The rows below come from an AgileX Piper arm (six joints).
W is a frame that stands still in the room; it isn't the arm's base.
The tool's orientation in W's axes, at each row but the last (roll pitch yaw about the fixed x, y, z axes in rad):
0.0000, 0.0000, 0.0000
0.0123, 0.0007, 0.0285
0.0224, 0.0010, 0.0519
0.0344, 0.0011, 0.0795
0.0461, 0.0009, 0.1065
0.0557, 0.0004, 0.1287
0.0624, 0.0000, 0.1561
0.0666, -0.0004, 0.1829
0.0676, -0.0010, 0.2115
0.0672, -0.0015, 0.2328
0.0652, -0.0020, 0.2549
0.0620, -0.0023, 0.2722
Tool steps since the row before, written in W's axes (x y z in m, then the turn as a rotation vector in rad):
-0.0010, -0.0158, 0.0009, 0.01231, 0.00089, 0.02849
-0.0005, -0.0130, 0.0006, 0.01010, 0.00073, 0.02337
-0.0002, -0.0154, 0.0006, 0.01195, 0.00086, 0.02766
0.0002, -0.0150, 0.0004, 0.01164, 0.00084, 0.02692
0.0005, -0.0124, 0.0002, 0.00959, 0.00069, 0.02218
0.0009, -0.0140, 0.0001, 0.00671, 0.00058, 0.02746
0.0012, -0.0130, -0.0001, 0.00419, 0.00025, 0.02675
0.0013, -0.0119, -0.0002, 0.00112, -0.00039, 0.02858
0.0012, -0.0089, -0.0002, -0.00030, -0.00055, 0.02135
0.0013, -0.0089, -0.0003, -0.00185, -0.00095, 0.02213
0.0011, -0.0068, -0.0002, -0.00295, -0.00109, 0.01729
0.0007, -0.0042, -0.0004, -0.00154, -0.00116, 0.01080
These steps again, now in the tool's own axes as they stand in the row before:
-0.0010, -0.0158, 0.0009, 0.01231, 0.00089, 0.02849
-0.0009, -0.0130, 0.0008, 0.01010, 0.00073, 0.02337
-0.0010, -0.0154, 0.0009, 0.01195, 0.00086, 0.02766
-0.0010, -0.0149, 0.0009, 0.01164, 0.00084, 0.02692
-0.0008, -0.0124, 0.0008, 0.00959, 0.00069, 0.02218
-0.0009, -0.0140, 0.0009, 0.00672, 0.00124, 0.02744
-0.0008, -0.0130, 0.0007, 0.00418, 0.00126, 0.02672
-0.0009, -0.0119, 0.0006, 0.00104, 0.00132, 0.02856
-0.0007, -0.0089, 0.0004, -0.00039, 0.00097, 0.02133
-0.0008, -0.0090, 0.0003, -0.00199, 0.00099, 0.02212
-0.0007, -0.0069, 0.0002, -0.00309, 0.00082, 0.01728
-0.0005, -0.0043, -0.0001, -0.00177, -0.00003, 0.01083

